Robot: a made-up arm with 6 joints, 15 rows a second.
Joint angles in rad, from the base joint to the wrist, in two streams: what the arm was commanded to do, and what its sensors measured. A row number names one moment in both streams.
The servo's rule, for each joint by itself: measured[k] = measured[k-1] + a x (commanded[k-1-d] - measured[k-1]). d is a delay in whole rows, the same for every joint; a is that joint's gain. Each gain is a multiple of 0.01, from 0.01 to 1. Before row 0 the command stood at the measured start. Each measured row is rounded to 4 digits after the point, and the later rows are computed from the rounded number. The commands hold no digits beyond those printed.
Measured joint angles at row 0:
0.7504, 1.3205, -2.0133, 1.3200, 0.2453, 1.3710
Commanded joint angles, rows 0 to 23:
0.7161, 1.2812, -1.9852, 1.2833, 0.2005, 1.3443
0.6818, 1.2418, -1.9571, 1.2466, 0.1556, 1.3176
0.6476, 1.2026, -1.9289, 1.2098, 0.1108, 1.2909
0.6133, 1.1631, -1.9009, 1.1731, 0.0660, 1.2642
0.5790, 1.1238, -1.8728, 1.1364, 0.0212, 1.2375
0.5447, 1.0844, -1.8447, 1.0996, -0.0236, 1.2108
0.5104, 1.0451, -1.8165, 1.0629, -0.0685, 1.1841
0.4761, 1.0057, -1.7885, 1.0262, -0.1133, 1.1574
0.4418, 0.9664, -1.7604, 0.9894, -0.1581, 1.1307
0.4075, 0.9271, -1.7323, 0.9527, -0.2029, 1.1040
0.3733, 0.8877, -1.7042, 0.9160, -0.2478, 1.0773
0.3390, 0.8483, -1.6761, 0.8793, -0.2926, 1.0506
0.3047, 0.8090, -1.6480, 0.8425, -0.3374, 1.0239
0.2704, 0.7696, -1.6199, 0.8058, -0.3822, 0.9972
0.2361, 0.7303, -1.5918, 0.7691, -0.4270, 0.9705
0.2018, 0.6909, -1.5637, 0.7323, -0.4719, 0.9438
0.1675, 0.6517, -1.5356, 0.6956, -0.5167, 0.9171
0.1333, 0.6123, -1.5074, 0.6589, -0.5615, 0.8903
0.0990, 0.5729, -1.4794, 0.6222, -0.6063, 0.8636
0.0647, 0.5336, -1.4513, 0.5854, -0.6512, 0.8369
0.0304, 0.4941, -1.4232, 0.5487, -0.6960, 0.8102
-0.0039, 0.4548, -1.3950, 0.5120, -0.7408, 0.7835
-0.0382, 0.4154, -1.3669, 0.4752, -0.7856, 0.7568
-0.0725, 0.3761, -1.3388, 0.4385, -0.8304, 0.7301
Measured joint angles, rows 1 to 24:
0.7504, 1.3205, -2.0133, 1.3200, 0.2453, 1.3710
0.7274, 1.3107, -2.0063, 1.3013, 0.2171, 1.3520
0.6968, 1.2935, -1.9940, 1.2734, 0.1784, 1.3276
0.6638, 1.2708, -1.9777, 1.2410, 0.1358, 1.3015
0.6300, 1.2439, -1.9585, 1.2064, 0.0918, 1.2750
0.5958, 1.2139, -1.9371, 1.1707, 0.0473, 1.2484
0.5616, 1.1815, -1.9140, 1.1344, 0.0026, 1.2217
0.5273, 1.1474, -1.8896, 1.0979, -0.0422, 1.1950
0.4930, 1.1120, -1.8643, 1.0613, -0.0870, 1.1683
0.4587, 1.0756, -1.8383, 1.0246, -0.1318, 1.1416
0.4244, 1.0385, -1.8118, 0.9879, -0.1766, 1.1149
0.3902, 1.0008, -1.7849, 0.9512, -0.2215, 1.0882
0.3559, 0.9627, -1.7577, 0.9145, -0.2663, 1.0615
0.3216, 0.9243, -1.7303, 0.8778, -0.3111, 1.0348
0.2873, 0.8856, -1.7027, 0.8411, -0.3559, 1.0081
0.2530, 0.8468, -1.6750, 0.8044, -0.4007, 0.9814
0.2187, 0.8078, -1.6472, 0.7676, -0.4456, 0.9547
0.1844, 0.7688, -1.6193, 0.7309, -0.4904, 0.9280
0.1502, 0.7297, -1.5913, 0.6942, -0.5352, 0.9012
0.1159, 0.6905, -1.5633, 0.6575, -0.5800, 0.8745
0.0816, 0.6513, -1.5353, 0.6207, -0.6249, 0.8478
0.0473, 0.6120, -1.5073, 0.5840, -0.6697, 0.8211
0.0130, 0.5727, -1.4792, 0.5473, -0.7145, 0.7944
-0.0213, 0.5334, -1.4511, 0.5105, -0.7593, 0.7677
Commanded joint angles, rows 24 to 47:
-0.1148, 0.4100, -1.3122, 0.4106, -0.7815, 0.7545
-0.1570, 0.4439, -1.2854, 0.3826, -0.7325, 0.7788
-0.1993, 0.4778, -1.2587, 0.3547, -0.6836, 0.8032
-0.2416, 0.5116, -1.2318, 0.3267, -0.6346, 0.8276
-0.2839, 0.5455, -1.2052, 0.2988, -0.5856, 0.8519
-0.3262, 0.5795, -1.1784, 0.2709, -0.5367, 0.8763
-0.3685, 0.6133, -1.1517, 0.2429, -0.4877, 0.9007
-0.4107, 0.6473, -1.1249, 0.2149, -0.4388, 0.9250
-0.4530, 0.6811, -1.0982, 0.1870, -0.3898, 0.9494
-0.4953, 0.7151, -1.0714, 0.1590, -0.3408, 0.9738
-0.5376, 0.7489, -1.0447, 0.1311, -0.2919, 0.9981
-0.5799, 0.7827, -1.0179, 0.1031, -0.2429, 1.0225
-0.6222, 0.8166, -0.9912, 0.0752, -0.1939, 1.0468
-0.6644, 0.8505, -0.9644, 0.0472, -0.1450, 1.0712
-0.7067, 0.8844, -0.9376, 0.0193, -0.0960, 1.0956
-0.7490, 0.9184, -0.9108, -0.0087, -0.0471, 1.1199
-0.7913, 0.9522, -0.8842, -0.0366, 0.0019, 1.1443
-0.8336, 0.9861, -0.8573, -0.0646, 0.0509, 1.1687
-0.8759, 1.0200, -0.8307, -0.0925, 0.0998, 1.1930
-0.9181, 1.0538, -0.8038, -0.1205, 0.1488, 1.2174
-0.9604, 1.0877, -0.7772, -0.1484, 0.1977, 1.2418
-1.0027, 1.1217, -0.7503, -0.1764, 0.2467, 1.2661
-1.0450, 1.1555, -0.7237, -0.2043, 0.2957, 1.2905
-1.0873, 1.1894, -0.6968, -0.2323, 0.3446, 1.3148
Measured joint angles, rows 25 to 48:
-0.0556, 0.4941, -1.4230, 0.4738, -0.8041, 0.7410
-0.0953, 0.4731, -1.3953, 0.4416, -0.7899, 0.7506
-0.1366, 0.4658, -1.3678, 0.4115, -0.7537, 0.7706
-0.1786, 0.4688, -1.3405, 0.3825, -0.7095, 0.7937
-0.2208, 0.4795, -1.3133, 0.3540, -0.6623, 0.8178
-0.2631, 0.4960, -1.2863, 0.3258, -0.6140, 0.8420
-0.3054, 0.5169, -1.2593, 0.2978, -0.5653, 0.8664
-0.3477, 0.5410, -1.2324, 0.2698, -0.5164, 0.8908
-0.3899, 0.5676, -1.2055, 0.2418, -0.4675, 0.9151
-0.4322, 0.5960, -1.1787, 0.2139, -0.4185, 0.9395
-0.4745, 0.6258, -1.1519, 0.1859, -0.3695, 0.9639
-0.5168, 0.6566, -1.1251, 0.1580, -0.3206, 0.9882
-0.5591, 0.6881, -1.0983, 0.1300, -0.2716, 1.0126
-0.6014, 0.7202, -1.0715, 0.1021, -0.2226, 1.0369
-0.6436, 0.7528, -1.0447, 0.0741, -0.1737, 1.0613
-0.6859, 0.7857, -1.0179, 0.0462, -0.1247, 1.0857
-0.7282, 0.8189, -0.9911, 0.0182, -0.0758, 1.1100
-0.7705, 0.8522, -0.9644, -0.0097, -0.0268, 1.1344
-0.8128, 0.8857, -0.9376, -0.0377, 0.0222, 1.1588
-0.8551, 0.9193, -0.9109, -0.0656, 0.0711, 1.1831
-0.8973, 0.9529, -0.8841, -0.0936, 0.1201, 1.2075
-0.9396, 0.9866, -0.8574, -0.1215, 0.1690, 1.2319
-0.9819, 1.0204, -0.8306, -0.1495, 0.2180, 1.2562
-1.0242, 1.0542, -0.8039, -0.1774, 0.2670, 1.2806

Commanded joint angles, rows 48 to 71:
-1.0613, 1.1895, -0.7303, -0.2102, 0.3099, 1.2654
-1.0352, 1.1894, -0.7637, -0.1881, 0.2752, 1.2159
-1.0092, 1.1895, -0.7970, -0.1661, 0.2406, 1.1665
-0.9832, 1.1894, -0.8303, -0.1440, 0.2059, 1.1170
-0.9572, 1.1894, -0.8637, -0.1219, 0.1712, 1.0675
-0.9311, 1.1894, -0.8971, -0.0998, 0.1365, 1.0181
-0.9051, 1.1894, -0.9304, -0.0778, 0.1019, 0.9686
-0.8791, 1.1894, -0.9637, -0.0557, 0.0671, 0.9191
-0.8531, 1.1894, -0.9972, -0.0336, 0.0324, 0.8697
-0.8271, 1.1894, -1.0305, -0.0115, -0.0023, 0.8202
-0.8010, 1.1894, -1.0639, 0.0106, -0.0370, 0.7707
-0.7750, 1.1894, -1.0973, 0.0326, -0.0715, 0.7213
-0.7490, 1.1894, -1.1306, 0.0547, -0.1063, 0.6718
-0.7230, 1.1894, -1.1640, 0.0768, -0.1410, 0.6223
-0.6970, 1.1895, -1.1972, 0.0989, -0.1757, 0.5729
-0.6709, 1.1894, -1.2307, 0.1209, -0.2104, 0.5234
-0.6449, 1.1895, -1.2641, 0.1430, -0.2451, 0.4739
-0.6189, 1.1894, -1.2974, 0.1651, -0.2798, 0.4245
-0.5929, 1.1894, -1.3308, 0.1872, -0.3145, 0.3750
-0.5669, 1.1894, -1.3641, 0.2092, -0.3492, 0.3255
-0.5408, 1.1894, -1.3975, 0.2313, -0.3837, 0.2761
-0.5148, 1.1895, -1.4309, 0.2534, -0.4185, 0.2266
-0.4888, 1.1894, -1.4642, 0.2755, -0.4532, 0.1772
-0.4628, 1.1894, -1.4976, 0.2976, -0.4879, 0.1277
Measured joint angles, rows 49 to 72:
-1.0665, 1.0880, -0.7771, -0.2054, 0.3159, 1.3049
-1.0630, 1.1134, -0.7654, -0.2078, 0.3121, 1.2769
-1.0444, 1.1324, -0.7650, -0.1978, 0.2889, 1.2336
-1.0208, 1.1467, -0.7730, -0.1816, 0.2585, 1.1860
-0.9956, 1.1574, -0.7873, -0.1624, 0.2254, 1.1370
-0.9699, 1.1654, -0.8064, -0.1417, 0.1913, 1.0877
-0.9439, 1.1714, -0.8291, -0.1203, 0.1568, 1.0383
-0.9179, 1.1759, -0.8544, -0.0986, 0.1222, 0.9888
-0.8919, 1.1793, -0.8817, -0.0767, 0.0875, 0.9393
-0.8659, 1.1818, -0.9106, -0.0547, 0.0528, 0.8899
-0.8399, 1.1837, -0.9406, -0.0327, 0.0181, 0.8404
-0.8138, 1.1851, -0.9714, -0.0106, -0.0166, 0.7909
-0.7878, 1.1862, -1.0029, 0.0114, -0.0512, 0.7415
-0.7618, 1.1870, -1.0348, 0.0335, -0.0859, 0.6920
-0.7358, 1.1876, -1.0671, 0.0556, -0.1206, 0.6425
-0.7098, 1.1881, -1.0996, 0.0777, -0.1553, 0.5931
-0.6837, 1.1884, -1.1324, 0.0997, -0.1900, 0.5436
-0.6577, 1.1887, -1.1653, 0.1218, -0.2247, 0.4941
-0.6317, 1.1889, -1.1983, 0.1439, -0.2594, 0.4447
-0.6057, 1.1890, -1.2314, 0.1660, -0.2941, 0.3952
-0.5797, 1.1891, -1.2646, 0.1880, -0.3288, 0.3457
-0.5536, 1.1892, -1.2978, 0.2101, -0.3634, 0.2963
-0.5276, 1.1893, -1.3311, 0.2322, -0.3981, 0.2468
-0.5016, 1.1893, -1.3644, 0.2543, -0.4328, 0.1974

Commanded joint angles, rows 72 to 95:
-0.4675, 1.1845, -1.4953, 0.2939, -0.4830, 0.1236
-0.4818, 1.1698, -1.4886, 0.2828, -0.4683, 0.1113
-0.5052, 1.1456, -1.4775, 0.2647, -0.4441, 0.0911
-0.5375, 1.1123, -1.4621, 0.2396, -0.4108, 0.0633
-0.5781, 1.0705, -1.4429, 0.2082, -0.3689, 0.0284
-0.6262, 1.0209, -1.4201, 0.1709, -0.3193, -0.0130
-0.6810, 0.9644, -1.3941, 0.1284, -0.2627, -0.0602
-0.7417, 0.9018, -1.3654, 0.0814, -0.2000, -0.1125
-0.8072, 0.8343, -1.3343, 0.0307, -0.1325, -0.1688
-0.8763, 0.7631, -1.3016, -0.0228, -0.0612, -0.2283
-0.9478, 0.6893, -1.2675, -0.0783, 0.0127, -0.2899
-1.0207, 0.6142, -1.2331, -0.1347, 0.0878, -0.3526
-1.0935, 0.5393, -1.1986, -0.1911, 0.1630, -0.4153
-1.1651, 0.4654, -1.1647, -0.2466, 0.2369, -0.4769
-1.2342, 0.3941, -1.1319, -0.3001, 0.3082, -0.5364
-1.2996, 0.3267, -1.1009, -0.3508, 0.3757, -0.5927
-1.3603, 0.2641, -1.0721, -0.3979, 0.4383, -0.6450
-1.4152, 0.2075, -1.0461, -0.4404, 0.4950, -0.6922
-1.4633, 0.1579, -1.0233, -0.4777, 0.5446, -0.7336
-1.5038, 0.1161, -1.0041, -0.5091, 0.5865, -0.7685
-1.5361, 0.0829, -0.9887, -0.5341, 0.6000, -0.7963
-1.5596, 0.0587, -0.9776, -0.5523, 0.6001, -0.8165
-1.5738, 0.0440, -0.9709, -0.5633, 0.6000, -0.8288
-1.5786, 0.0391, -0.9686, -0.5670, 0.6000, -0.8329
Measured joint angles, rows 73 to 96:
-0.4756, 1.1893, -1.3977, 0.2764, -0.4675, 0.1479
-0.4702, 1.1881, -1.4221, 0.2853, -0.4773, 0.1306
-0.4780, 1.1835, -1.4387, 0.2840, -0.4716, 0.1169
-0.4962, 1.1740, -1.4484, 0.2742, -0.4543, 0.0986
-0.5239, 1.1586, -1.4518, 0.2566, -0.4269, 0.0735
-0.5602, 1.1366, -1.4496, 0.2319, -0.3904, 0.0415
-0.6044, 1.1077, -1.4422, 0.2008, -0.3456, 0.0028
-0.6557, 1.0719, -1.4302, 0.1639, -0.2934, -0.0419
-0.7133, 1.0294, -1.4140, 0.1218, -0.2346, -0.0920
-0.7762, 0.9806, -1.3941, 0.0753, -0.1703, -0.1465
-0.8433, 0.9262, -1.3710, 0.0253, -0.1016, -0.2046
-0.9133, 0.8670, -1.3451, -0.0275, -0.0296, -0.2652
-0.9853, 0.8038, -1.3171, -0.0822, 0.0444, -0.3273
-1.0578, 0.7377, -1.2875, -0.1377, 0.1191, -0.3898
-1.1297, 0.6696, -1.2568, -0.1932, 0.1933, -0.4516
-1.1997, 0.6007, -1.2256, -0.2477, 0.2657, -0.5118
-1.2666, 0.5322, -1.1944, -0.3003, 0.3350, -0.5692
-1.3294, 0.4652, -1.1638, -0.3501, 0.4001, -0.6230
-1.3869, 0.4008, -1.1344, -0.3962, 0.4599, -0.6721
-1.4381, 0.3401, -1.1066, -0.4378, 0.5133, -0.7158
-1.4821, 0.2841, -1.0810, -0.4742, 0.5594, -0.7532
-1.5183, 0.2338, -1.0579, -0.5047, 0.5850, -0.7838
-1.5460, 0.1900, -1.0378, -0.5290, 0.5945, -0.8070
-1.5646, 0.1535, -1.0211, -0.5465, 0.5980, -0.8225

